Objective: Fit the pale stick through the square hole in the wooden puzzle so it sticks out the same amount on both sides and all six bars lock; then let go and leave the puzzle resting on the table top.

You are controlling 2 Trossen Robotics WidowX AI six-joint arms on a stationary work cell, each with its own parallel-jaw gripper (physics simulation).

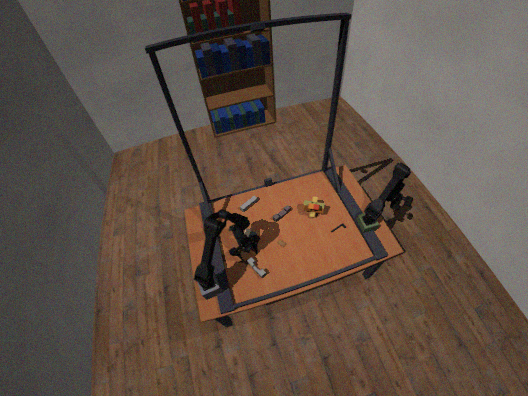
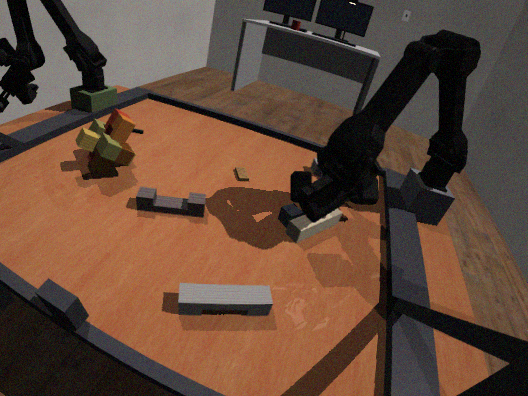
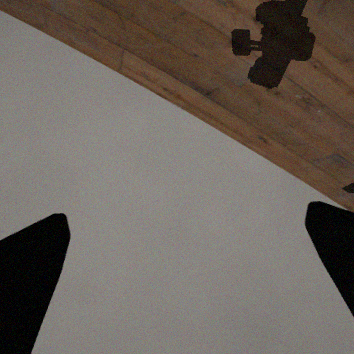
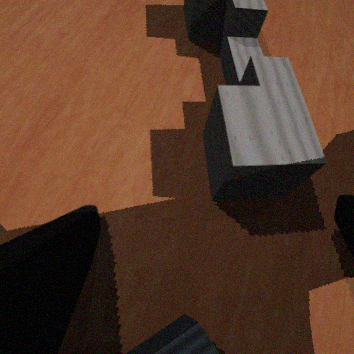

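Where they show: left gripper, fingertip midpoint: (image 1: 404,199) (image 2: 2,96) (image 3: 189,219); right gripper, fingertip midpoint: (image 1: 250,257) (image 4: 217,212); left arm's base, origin of the base link: (image 1: 368,219) (image 2: 93,88); right arm's base, origin of the base link: (image 1: 207,283) (image 2: 432,182).
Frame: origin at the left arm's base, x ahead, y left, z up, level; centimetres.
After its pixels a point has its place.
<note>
The wooden puzzle (image 1: 314,207) (image 2: 105,145), a knot of yellow, green, orange and brown bars, rests on the orange table top (image 1: 309,255) @[y 8.7, x 40.5, z -7.1 cm] (image 2: 184,251) @[y -30.2, x 56.8, z -7.2 cm]. A small pale tan stick (image 1: 281,243) @[y -2.7, x 54.1, z -6.3 cm] (image 2: 241,173) @[y -3.5, x 54.1, z -6.4 cm] lies flat near the middle of the table, apart from both grippers. My right gripper (image 1: 247,255) @[y 1.7, x 73.5, z -6.3 cm] (image 2: 306,208) (image 4: 217,212) @[y 1.7, x 73.5, z -6.3 cm] is open and empty, low over one end of a grey notched bar (image 1: 257,268) @[y 10.5, x 71.2, z -3.9 cm] (image 2: 317,225) (image 4: 263,123) @[y 4.3, x 73.6, z -4.0 cm]. My left gripper (image 1: 405,205) @[y -11.3, x -37.6, z -8.3 cm] (image 3: 189,219) @[y -11.3, x -37.6, z -8.3 cm] is open and empty, off the table's edge, facing the wall.
Two more grey bars lie on the table: a notched one (image 1: 281,212) @[y -23.4, x 48.5, z -5.5 cm] (image 2: 171,203) @[y -23.0, x 48.8, z -5.6 cm] and a long one (image 1: 249,203) @[y -34.9, x 67.0, z -4.1 cm] (image 2: 225,299) @[y -36.7, x 67.6, z -4.0 cm]. A small black L-shaped piece (image 1: 338,227) @[y -3.6, x 17.5, z -6.4 cm] lies near the left arm's base. A dark frame (image 1: 337,98) @[y -49.4, x 7.9, z 53.3 cm] borders the table.
</note>
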